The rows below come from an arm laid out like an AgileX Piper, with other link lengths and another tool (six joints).
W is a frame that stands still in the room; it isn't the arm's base.
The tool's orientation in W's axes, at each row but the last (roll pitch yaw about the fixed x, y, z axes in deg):
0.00, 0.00, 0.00
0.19, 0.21, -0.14
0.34, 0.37, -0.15
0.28, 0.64, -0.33
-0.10, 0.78, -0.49
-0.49, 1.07, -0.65
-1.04, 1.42, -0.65
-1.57, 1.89, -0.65
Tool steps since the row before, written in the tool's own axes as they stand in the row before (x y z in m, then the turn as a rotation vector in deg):
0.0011, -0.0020, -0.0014, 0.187, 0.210, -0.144
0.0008, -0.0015, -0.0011, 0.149, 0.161, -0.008
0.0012, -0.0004, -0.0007, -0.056, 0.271, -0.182
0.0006, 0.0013, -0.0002, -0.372, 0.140, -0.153
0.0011, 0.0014, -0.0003, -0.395, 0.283, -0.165
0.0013, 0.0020, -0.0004, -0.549, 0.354, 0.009
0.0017, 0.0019, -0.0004, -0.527, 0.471, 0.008
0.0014, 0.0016, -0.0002, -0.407, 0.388, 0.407
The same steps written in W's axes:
0.0011, -0.0020, -0.0014, 0.187, 0.210, -0.144
0.0008, -0.0015, -0.0011, 0.149, 0.161, -0.008
0.0012, -0.0004, -0.0007, -0.056, 0.272, -0.180
0.0006, 0.0013, -0.0002, -0.373, 0.143, -0.148
0.0011, 0.0014, -0.0003, -0.395, 0.286, -0.160
0.0013, 0.0020, -0.0004, -0.545, 0.360, 0.016
0.0017, 0.0019, -0.0005, -0.521, 0.477, 0.013
0.0014, 0.0016, -0.0003, -0.389, 0.403, 0.409

